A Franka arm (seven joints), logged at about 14 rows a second.
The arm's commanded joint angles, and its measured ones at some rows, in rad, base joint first. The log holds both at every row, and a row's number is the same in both.
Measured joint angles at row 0: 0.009, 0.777, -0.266, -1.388, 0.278, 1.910, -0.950
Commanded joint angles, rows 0 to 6: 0.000, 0.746, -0.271, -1.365, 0.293, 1.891, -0.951; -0.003, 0.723, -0.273, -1.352, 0.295, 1.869, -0.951; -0.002, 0.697, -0.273, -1.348, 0.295, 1.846, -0.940; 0.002, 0.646, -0.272, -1.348, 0.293, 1.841, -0.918; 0.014, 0.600, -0.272, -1.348, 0.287, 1.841, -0.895; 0.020, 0.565, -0.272, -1.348, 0.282, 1.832, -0.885; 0.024, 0.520, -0.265, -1.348, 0.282, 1.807, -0.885
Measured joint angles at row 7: 0.010, 0.630, -0.271, -1.318, 0.281, 1.854, -0.909
